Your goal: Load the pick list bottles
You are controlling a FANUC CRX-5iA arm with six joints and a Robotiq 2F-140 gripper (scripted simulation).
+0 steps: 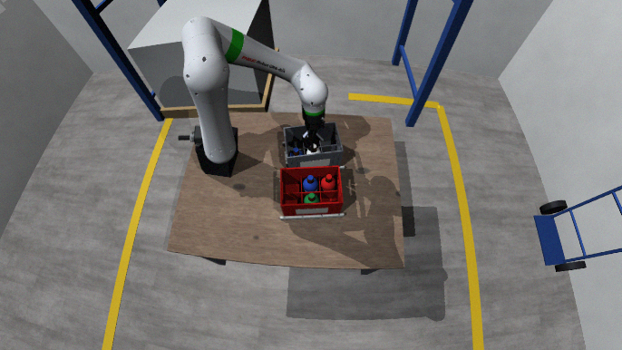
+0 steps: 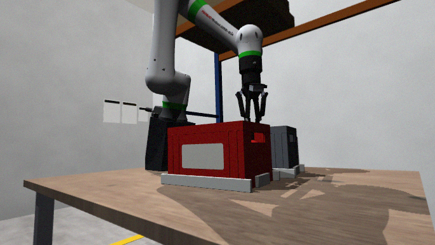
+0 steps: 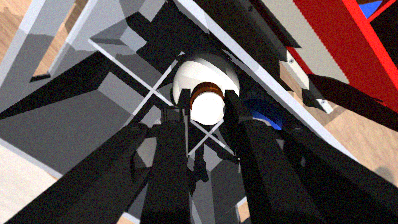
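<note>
My hand is 80 mm above the white bottle. From my hand the other things lie so: grey crate (40 mm to the left, 100 mm below); then red bottle (50 mm ahead, 170 mm to the right, 100 mm below); then blue bottle (90 mm behind, 100 mm below).
</note>
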